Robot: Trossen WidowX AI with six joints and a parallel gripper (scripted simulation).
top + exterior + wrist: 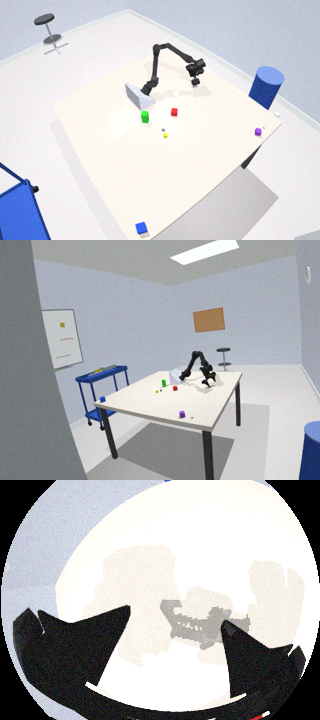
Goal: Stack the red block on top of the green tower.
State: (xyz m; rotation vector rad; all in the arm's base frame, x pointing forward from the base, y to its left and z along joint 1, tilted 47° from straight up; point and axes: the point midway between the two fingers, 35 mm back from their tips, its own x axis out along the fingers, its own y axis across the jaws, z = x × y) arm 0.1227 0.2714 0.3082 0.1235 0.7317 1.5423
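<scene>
Right now the red block is 17 cm ahead of my gripper tip and 37 cm to the right of it. The rest, counted from my gripper tip: grey cube (23 cm ahead, 52 cm to the right, 1 cm below); then yellow cube (27 cm ahead, 54 cm to the right, 1 cm below); then purple cube (67 cm ahead, 5 cm to the right).
</scene>
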